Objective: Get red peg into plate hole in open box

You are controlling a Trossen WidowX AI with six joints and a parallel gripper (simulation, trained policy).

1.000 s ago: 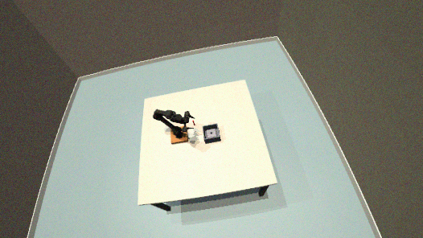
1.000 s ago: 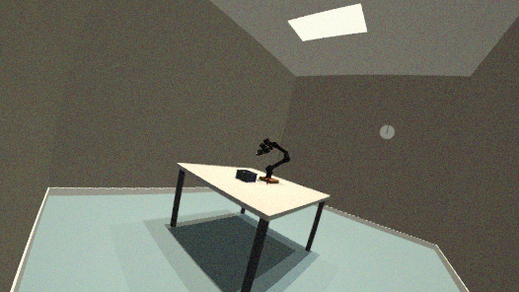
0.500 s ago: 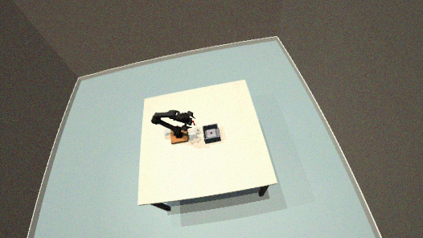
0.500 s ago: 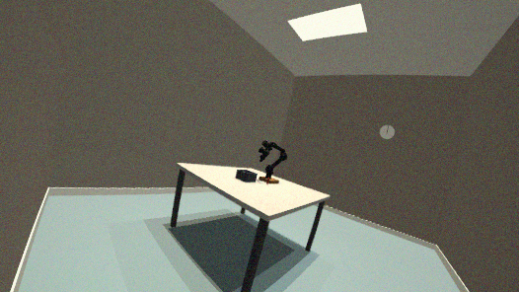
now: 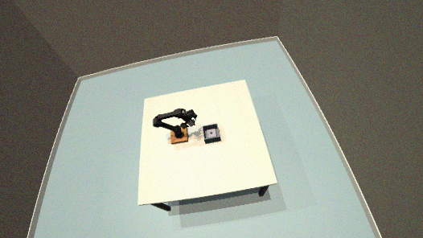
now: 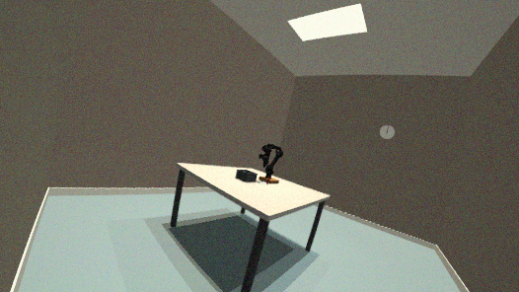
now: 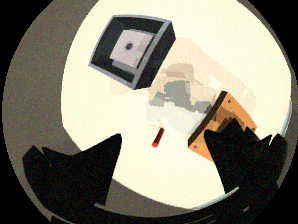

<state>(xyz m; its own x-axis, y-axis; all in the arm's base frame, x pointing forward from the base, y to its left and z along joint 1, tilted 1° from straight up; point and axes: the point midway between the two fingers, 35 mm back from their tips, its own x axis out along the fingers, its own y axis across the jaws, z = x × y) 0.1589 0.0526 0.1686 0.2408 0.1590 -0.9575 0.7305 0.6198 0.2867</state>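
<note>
My gripper tip is now 14 cm above the red peg, 9 cm to the right of it and 3 cm past it. Also, from my gripper tip: pale plate: 17 cm ahead, 13 cm below, 5 cm to the right; then dark box: 17 cm ahead, 15 cm below, 5 cm to the right.
</note>
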